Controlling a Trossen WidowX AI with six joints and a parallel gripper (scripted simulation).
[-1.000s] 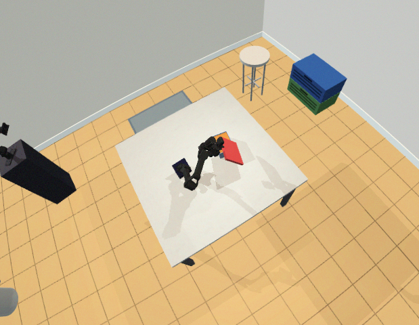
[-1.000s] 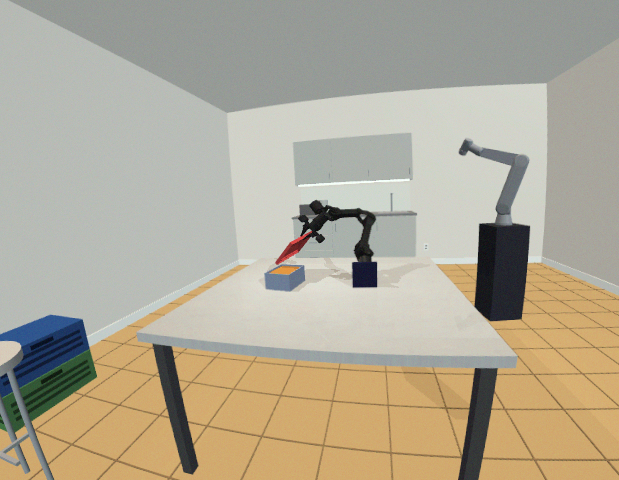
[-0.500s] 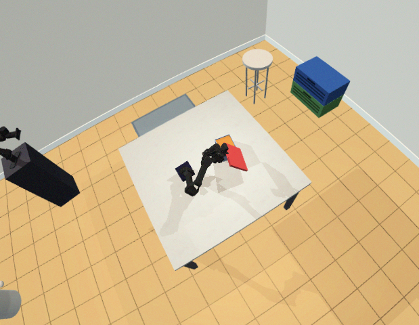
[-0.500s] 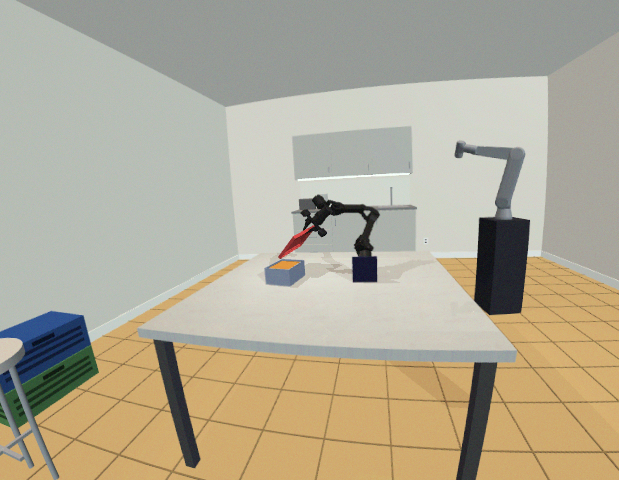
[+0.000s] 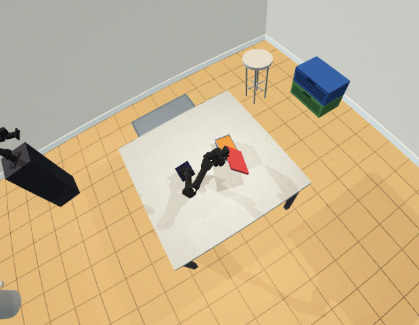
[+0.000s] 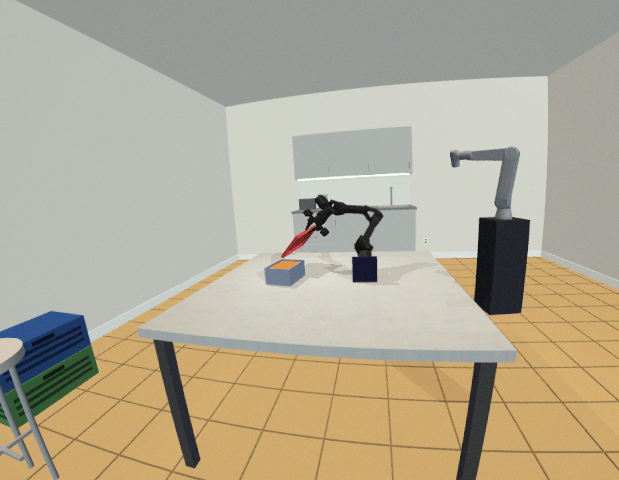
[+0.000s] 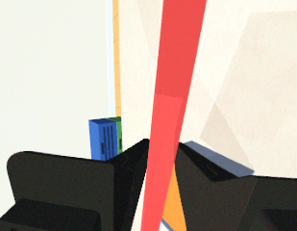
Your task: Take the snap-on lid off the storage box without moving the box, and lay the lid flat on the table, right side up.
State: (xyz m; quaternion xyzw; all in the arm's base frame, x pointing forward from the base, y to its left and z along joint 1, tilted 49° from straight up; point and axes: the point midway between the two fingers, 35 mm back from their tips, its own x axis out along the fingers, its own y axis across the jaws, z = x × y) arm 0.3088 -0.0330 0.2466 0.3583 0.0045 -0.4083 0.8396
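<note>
Right now the lid is 5 cm ahead of my gripper tip, 3 cm to the right of it and 6 cm below it. Also, from my gripper tip: storage box 11 cm ahead, 18 cm to the left, 19 cm below.
</note>
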